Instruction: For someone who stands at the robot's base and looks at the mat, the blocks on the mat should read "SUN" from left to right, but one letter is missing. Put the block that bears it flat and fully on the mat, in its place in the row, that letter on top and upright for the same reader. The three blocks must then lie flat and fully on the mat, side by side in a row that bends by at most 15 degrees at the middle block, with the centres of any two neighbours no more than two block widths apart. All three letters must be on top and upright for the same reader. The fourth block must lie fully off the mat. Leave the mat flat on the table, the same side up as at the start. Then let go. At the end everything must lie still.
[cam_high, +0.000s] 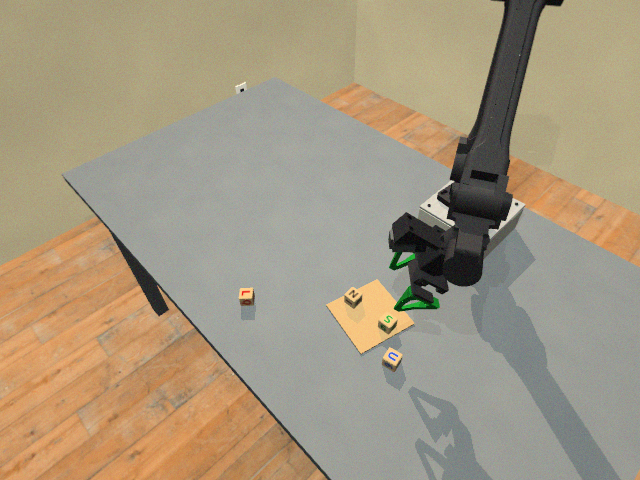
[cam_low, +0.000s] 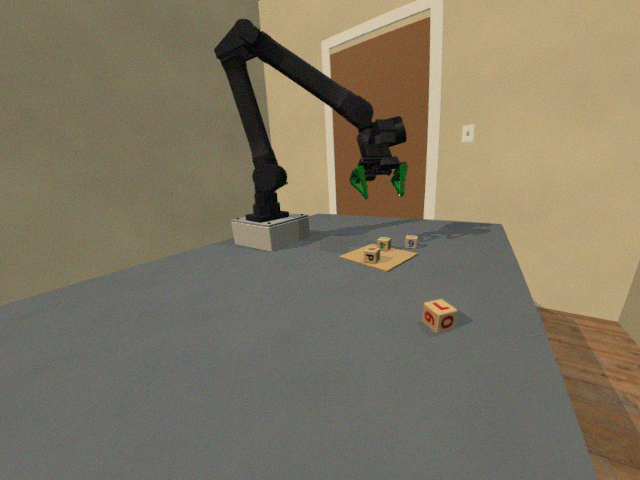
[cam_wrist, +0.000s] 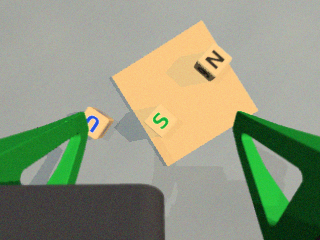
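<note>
The block is 50 mm ahead of my hand, 60 mm to the left of it and 140 mm below it. Round my hand: tan mat 10 mm ahead, 50 mm to the right, 150 mm below.
</note>
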